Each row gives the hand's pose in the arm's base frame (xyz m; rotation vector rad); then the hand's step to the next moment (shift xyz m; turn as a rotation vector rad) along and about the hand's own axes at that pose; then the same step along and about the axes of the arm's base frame.
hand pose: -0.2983 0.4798 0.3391 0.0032 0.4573 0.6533
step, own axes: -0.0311 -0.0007 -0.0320 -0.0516 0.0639 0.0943
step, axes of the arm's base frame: -0.0345 -0.0233 -0.0162 -0.0347 0.0338 0.1153
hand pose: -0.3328 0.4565 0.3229 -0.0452 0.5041 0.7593
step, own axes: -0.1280 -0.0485 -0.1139 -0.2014 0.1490 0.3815
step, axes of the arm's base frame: -0.0939 -0.1431 -0.0491 -0.0624 0.0614 0.4479
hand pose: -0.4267 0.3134 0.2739 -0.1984 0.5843 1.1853
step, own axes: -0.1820 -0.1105 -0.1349 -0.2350 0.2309 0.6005
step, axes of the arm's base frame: 0.0117 -0.2495 -0.0340 -0.0746 0.1620 0.6613
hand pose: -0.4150 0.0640 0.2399 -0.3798 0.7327 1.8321
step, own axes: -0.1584 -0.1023 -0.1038 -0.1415 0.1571 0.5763
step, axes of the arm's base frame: 0.1449 -0.1581 -0.0186 -0.0435 0.2317 0.5668
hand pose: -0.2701 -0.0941 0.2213 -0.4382 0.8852 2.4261
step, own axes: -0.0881 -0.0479 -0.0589 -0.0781 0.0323 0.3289
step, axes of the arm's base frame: 0.1060 -0.0394 -0.0269 0.0056 0.1707 0.2935
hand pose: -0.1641 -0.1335 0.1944 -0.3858 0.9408 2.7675
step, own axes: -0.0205 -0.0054 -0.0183 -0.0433 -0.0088 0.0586
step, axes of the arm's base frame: 0.0242 -0.0091 -0.0108 0.0327 0.0389 0.0530
